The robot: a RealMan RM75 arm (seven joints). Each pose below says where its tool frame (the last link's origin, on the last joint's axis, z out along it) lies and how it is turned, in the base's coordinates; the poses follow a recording.
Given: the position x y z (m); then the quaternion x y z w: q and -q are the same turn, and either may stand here.
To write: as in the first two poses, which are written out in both.
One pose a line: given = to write
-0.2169 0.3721 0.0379 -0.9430 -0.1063 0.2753 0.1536 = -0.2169 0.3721 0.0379 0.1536 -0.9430 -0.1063 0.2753
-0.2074 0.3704 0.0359 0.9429 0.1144 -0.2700 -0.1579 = -0.2074 0.3704 0.0359 0.1579 -0.9429 -0.1144 0.2700
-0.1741 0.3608 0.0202 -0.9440 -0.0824 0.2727 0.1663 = -0.1741 0.3608 0.0202 0.1663 -0.9440 -0.0824 0.2727
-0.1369 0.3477 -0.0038 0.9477 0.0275 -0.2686 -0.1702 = -0.1369 0.3477 -0.0038 0.1702 -0.9477 -0.0275 0.2686
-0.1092 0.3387 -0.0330 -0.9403 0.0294 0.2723 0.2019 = -0.1092 0.3387 -0.0330 0.2019 -0.9403 0.0294 0.2723
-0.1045 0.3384 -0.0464 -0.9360 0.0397 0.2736 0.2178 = -0.1045 0.3384 -0.0464 0.2178 -0.9360 0.0397 0.2736
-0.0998 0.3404 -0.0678 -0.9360 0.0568 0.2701 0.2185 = -0.0998 0.3404 -0.0678 0.2185 -0.9360 0.0568 0.2701
